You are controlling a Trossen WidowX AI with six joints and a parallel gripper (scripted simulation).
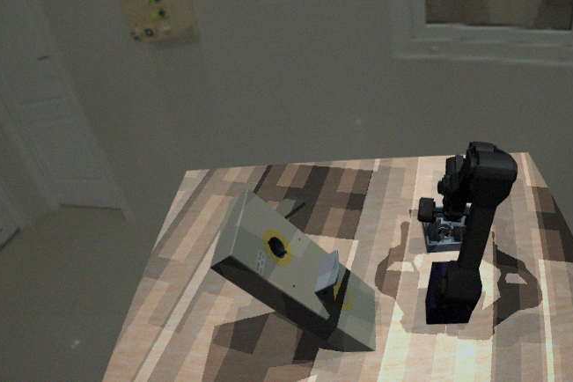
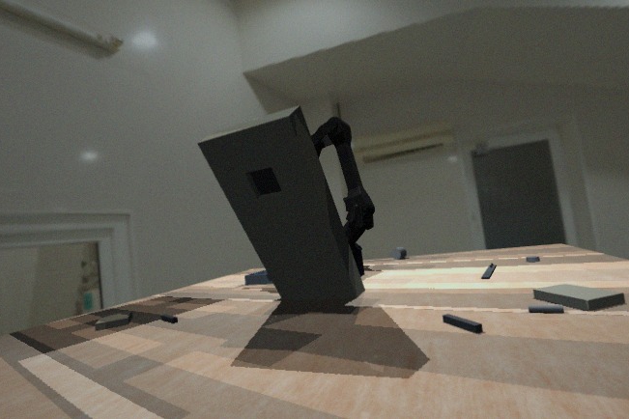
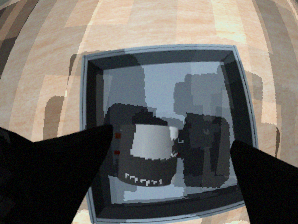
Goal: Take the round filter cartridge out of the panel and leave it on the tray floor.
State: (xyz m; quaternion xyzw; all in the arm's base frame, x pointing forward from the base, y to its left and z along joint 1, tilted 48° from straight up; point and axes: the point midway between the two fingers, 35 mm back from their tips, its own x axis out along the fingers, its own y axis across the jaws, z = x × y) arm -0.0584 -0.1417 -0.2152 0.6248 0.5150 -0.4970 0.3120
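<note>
The filter cartridge lies 20 mm below my gripper tip, 20 mm ahead of it and 10 mm to the left of it. Also, from my gripper tip: blue-grey tray (40 mm below, 10 mm to the right).
</note>
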